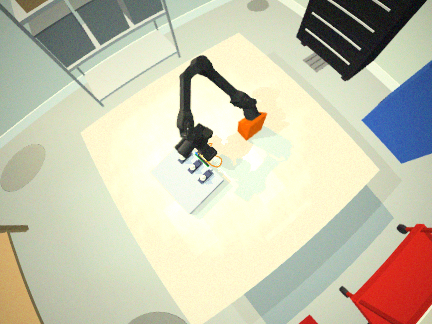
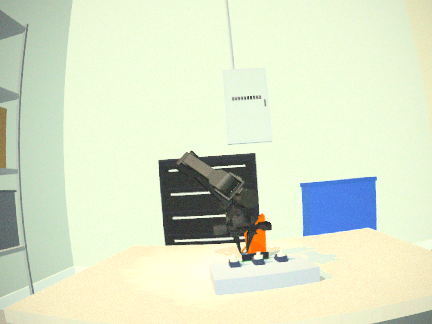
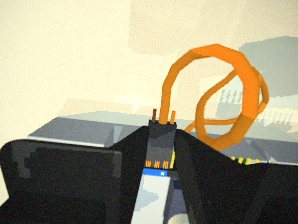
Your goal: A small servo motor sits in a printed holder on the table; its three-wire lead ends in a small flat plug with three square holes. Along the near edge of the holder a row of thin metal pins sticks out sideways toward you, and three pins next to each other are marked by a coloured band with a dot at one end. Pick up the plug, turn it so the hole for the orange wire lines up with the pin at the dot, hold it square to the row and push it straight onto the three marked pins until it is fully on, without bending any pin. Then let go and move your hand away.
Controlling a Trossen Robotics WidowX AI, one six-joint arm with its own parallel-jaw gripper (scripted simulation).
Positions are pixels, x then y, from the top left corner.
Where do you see a holder block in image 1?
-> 170,173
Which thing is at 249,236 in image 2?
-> The gripper.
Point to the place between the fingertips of the gripper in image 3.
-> At 161,133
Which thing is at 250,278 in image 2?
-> A holder block.
